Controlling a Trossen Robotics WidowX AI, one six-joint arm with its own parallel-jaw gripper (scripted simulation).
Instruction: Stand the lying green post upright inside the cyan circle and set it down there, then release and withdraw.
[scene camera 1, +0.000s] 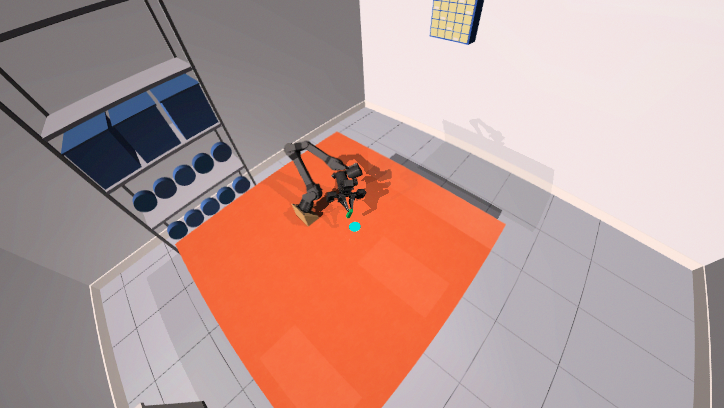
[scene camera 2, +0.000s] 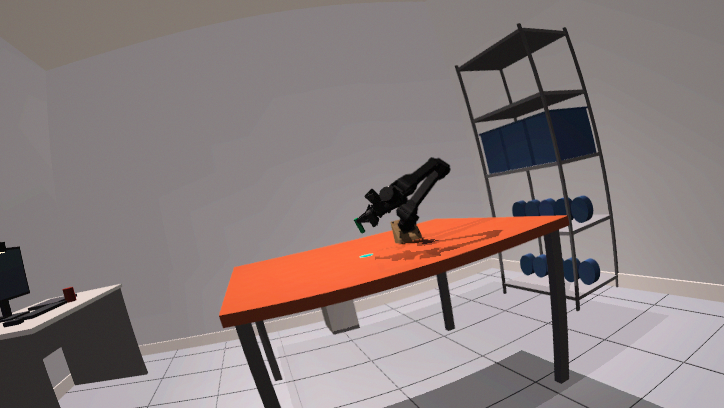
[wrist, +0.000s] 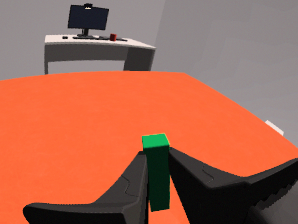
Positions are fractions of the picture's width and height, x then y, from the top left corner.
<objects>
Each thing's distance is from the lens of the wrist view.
my gripper (wrist: 0.53, 0.69): 0.11 m
green post (wrist: 0.53, 0.66): 0.09 m
</objects>
